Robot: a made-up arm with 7 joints. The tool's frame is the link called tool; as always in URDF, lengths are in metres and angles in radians.
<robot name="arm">
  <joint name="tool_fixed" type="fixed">
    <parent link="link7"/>
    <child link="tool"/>
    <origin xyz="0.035 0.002 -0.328"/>
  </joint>
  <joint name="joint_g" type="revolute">
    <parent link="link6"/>
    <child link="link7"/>
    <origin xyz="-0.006 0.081 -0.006"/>
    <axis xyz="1 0 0"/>
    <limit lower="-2.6" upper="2.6" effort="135" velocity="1.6"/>
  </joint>
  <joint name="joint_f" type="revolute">
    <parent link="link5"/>
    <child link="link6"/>
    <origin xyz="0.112 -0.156 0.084"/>
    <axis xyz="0 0 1"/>
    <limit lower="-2.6" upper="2.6" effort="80" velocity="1.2"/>
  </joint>
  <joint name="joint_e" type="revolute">
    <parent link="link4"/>
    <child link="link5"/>
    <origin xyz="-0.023 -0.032 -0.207"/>
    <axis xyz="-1 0 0"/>
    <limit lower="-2.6" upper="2.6" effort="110" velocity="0.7"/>
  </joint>
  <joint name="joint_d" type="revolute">
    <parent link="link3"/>
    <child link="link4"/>
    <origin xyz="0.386 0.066 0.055"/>
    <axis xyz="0 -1 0"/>
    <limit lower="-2.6" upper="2.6" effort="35" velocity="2.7"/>
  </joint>
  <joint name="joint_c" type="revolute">
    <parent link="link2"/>
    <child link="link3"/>
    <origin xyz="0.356 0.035 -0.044"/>
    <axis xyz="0 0 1"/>
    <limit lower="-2.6" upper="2.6" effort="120" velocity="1"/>
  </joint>
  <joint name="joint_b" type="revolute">
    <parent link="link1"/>
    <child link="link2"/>
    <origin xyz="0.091 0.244 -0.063"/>
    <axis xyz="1 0 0"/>
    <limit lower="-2.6" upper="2.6" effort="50" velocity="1.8"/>
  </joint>
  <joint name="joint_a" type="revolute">
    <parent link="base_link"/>
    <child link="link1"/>
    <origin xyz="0 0 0.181"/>
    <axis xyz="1 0 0"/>
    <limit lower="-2.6" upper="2.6" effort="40" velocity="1.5"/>
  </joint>
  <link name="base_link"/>
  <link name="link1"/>
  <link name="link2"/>
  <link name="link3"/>
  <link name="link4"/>
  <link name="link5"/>
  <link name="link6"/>
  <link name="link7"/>
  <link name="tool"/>
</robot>
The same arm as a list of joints. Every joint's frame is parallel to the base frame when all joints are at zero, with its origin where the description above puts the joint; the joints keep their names.
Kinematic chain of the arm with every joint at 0, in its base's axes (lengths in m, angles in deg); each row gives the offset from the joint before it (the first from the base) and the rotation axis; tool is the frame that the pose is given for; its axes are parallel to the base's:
joint_a: xyz 0.0000 0.0000 0.1810 axis +x
joint_b: xyz 0.0910 0.2440 -0.0630 axis +x
joint_c: xyz 0.3560 0.0350 -0.0440 axis +z
joint_d: xyz 0.3860 0.0660 0.0550 axis -y
joint_e: xyz -0.0230 -0.0320 -0.2070 axis -x
joint_f: xyz 0.1120 -0.1560 0.0840 axis +z
joint_g: xyz -0.0060 0.0810 -0.0060 axis +x
tool: xyz 0.0350 0.0020 -0.3280
Joint limits (deg, base to tool): -148.97..148.97 -148.97..148.97 -148.97..148.97 -148.97..148.97 -148.97..148.97 -148.97..148.97 -148.97..148.97

